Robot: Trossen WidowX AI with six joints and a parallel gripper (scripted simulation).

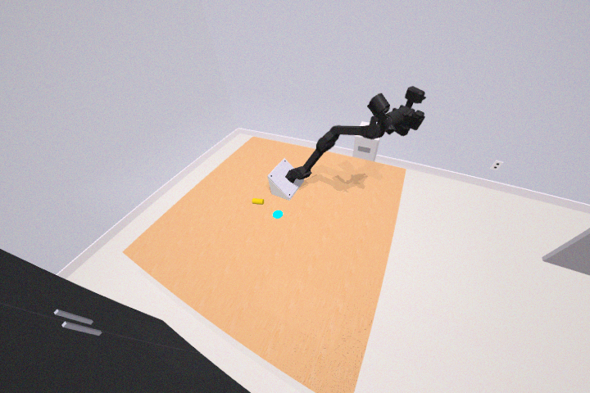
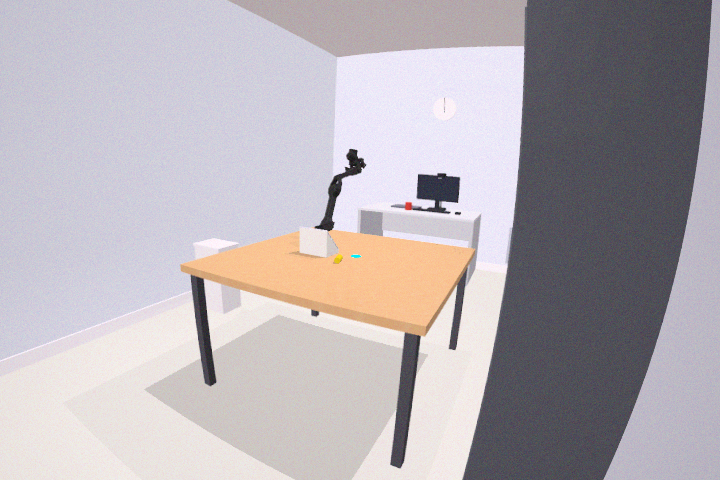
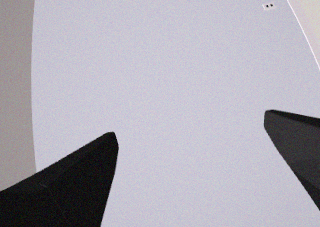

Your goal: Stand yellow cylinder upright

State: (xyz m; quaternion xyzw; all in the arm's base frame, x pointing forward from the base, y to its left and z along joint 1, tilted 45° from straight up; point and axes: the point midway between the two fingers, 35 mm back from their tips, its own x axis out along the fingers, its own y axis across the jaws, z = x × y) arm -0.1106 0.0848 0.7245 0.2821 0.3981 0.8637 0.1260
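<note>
Now: the yellow tall cylinder 720 mm to the right of my gripper tip, 520 mm below it and 310 mm ahead of it. From my gripper tip the other things lie so: cyan circle (570 mm to the right, 540 mm below, 340 mm ahead).
</note>
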